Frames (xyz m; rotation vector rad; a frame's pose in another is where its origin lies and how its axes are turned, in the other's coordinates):
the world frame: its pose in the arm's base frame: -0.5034 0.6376 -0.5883 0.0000 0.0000 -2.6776
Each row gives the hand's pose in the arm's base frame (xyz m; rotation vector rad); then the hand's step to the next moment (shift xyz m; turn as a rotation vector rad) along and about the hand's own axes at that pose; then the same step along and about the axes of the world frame.
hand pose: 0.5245 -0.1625 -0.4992 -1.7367 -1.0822 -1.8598
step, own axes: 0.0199 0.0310 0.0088 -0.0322 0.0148 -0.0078
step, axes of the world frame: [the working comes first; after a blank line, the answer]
step, axes of the arm's base frame: 0.0249 -0.0086 0.0272 0.0109 -0.0225 -0.0263

-0.0184 0.0189 0.0272 0.0003 0.0250 -0.0263
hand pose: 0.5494 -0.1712 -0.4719 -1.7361 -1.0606 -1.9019
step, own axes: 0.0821 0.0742 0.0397 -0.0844 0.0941 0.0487
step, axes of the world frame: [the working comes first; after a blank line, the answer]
step, axes of the arm's base frame: 0.0641 -0.0019 0.0985 0.1150 -0.0453 -0.0555

-0.0565 0.0304 0.0985 -0.0825 0.0920 -0.0555
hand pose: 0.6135 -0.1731 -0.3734 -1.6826 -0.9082 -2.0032
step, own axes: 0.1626 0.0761 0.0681 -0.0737 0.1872 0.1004
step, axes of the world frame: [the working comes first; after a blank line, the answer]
step, axes of the arm's base frame: 0.0635 0.0110 0.1809 0.2107 -0.0763 -0.0190

-0.0617 0.0186 0.1809 -0.1543 0.1625 -0.0190
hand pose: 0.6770 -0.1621 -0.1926 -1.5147 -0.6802 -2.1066
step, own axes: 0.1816 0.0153 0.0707 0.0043 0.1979 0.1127
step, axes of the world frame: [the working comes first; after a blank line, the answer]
step, axes of the arm's base frame: 0.0080 0.0186 0.1944 0.2035 -0.0828 0.0601

-0.0155 -0.0131 0.1944 -0.1449 0.1651 0.0601
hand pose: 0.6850 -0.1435 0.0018 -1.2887 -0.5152 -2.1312
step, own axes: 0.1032 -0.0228 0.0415 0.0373 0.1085 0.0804
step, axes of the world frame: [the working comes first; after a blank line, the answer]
step, axes of the arm's base frame: -0.0245 0.0125 0.1102 0.1114 -0.0443 0.0725

0.0163 -0.0221 0.1102 -0.0798 0.0894 0.0725
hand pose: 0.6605 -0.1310 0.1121 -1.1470 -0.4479 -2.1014
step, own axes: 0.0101 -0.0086 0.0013 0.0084 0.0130 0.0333
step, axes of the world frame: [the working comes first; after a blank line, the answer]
step, axes of the arm's base frame: -0.0091 0.0027 0.0094 0.0260 0.0069 0.0250

0.0069 -0.0065 0.0094 -0.0264 0.0054 0.0250
